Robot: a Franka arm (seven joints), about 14 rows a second.
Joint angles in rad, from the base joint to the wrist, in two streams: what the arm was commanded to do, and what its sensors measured. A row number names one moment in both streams.
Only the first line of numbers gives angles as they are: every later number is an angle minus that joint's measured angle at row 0.
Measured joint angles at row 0: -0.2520, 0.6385, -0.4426, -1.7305, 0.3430, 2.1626, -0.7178
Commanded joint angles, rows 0 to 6: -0.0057, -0.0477, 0.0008, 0.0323, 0.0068, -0.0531, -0.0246; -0.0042, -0.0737, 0.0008, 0.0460, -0.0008, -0.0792, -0.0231; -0.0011, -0.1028, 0.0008, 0.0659, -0.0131, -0.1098, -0.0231; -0.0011, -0.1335, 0.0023, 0.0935, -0.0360, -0.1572, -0.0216; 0.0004, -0.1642, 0.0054, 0.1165, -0.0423, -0.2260, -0.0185; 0.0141, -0.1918, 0.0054, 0.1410, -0.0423, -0.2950, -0.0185; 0.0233, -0.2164, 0.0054, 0.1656, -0.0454, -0.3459, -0.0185
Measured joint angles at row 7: 0.0082, -0.1513, 0.0013, 0.1393, -0.0263, -0.2533, -0.0079
